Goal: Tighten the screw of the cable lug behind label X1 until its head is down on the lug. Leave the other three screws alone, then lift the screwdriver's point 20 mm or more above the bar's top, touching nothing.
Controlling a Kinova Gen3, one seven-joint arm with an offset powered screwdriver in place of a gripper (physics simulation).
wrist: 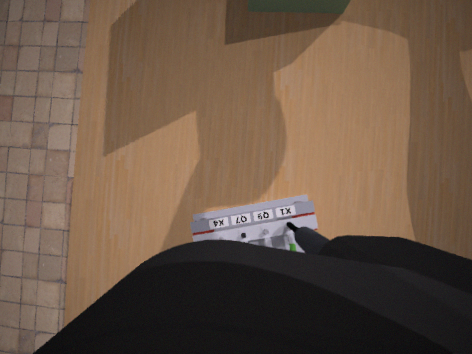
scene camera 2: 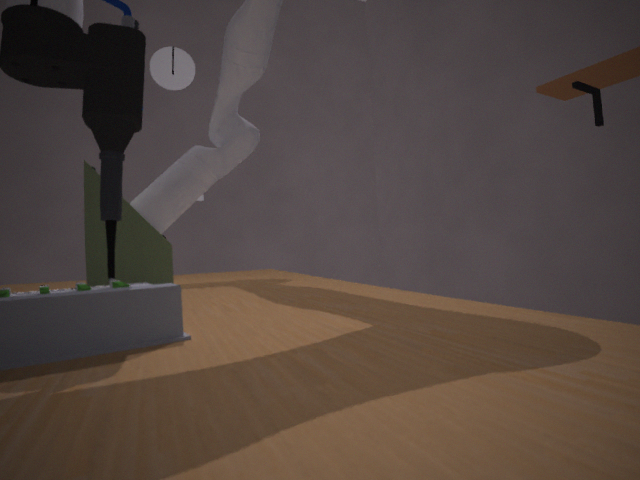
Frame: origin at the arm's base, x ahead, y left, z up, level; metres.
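Seen in the pictures: hand, tool point: (wrist: 288, 223) (scene camera 2: 111, 280); arm's base, link origin: (scene camera 2: 143, 220).
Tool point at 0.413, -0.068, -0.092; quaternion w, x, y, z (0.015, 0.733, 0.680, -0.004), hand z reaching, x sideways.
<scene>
Pixels of each thing's middle, then the offset from my tool point to it, as dx, dy, dz. "pt": a spot on its surface instead. Level surfaces: height alone.
- green piece, surface spot: (scene camera 2: 119, 284) pt +0.063, +0.007, +0.000
- label X1, body centre: (wrist: 285, 211) -0.016, -0.002, -0.007
- pale cable lug, surface spot: (wrist: 289, 236) pt +0.017, +0.000, +0.001
- pale screw, body centre: (wrist: 265, 230) +0.010, -0.031, -0.007
- dark screw, body centre: (wrist: 243, 234) +0.015, -0.062, -0.007
- Label X4, body centre: (wrist: 218, 223) -0.002, -0.097, -0.007
- wooden table, surface height: dz -0.050
The screwdriver (scene camera 2: 111, 266) (wrist: 292, 227) has its thin black bit pointing down. In the scene view its point is at the top of the grey bar (scene camera 2: 93, 322) (wrist: 250, 206), behind a green piece (scene camera 2: 119, 284). In the wrist view the point is just behind label X1 (wrist: 285, 210), over the upper end of a pale cable lug (wrist: 289, 236). The X1 screw is hidden under the point, so contact and head height cannot be told. Behind the neighbouring labels show a pale screw (wrist: 265, 232) and a dark screw (wrist: 243, 235). Label X4 (wrist: 218, 223) is at the far end.
Green pieces (scene camera 2: 44, 289) (wrist: 293, 247) stand along the bar. A green slanted panel (scene camera 2: 139, 248) (wrist: 300, 5) stands beyond the bar on the wooden table (scene camera 2: 413, 403) (wrist: 345, 125). A white arm (scene camera 2: 175, 180) is behind it. A shelf (scene camera 2: 594, 77) hangs on the right wall.
</scene>
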